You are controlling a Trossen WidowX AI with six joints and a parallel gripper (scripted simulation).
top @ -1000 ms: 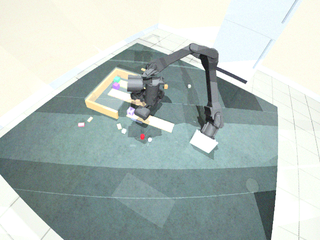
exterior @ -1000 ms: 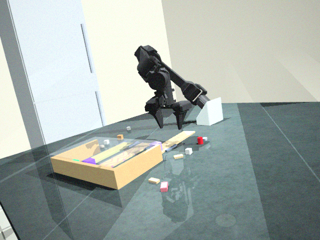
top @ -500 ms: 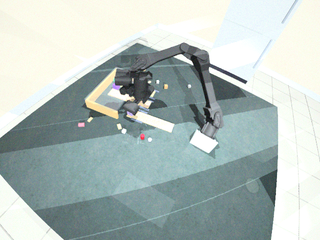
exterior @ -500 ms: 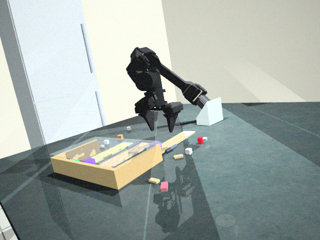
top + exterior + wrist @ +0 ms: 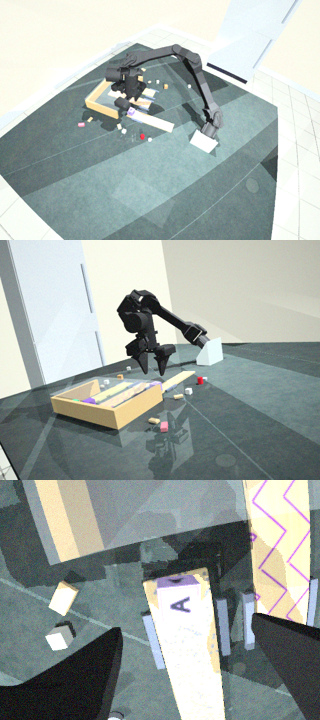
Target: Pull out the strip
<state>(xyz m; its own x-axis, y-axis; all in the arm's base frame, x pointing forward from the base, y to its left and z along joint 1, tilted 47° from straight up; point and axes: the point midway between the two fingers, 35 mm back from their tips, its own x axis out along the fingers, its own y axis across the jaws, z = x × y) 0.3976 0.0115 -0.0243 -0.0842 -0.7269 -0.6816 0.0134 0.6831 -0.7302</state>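
Right now my gripper tip is 40 mm above the labelled cube. Also, from my gripper tip: cream strip 110 mm behind, 60 mm below, 10 mm to the right; then red cylinder 120 mm behind, 100 mm to the left, 50 mm below; then pink block 190 mm to the left, 180 mm ahead, 60 mm below.
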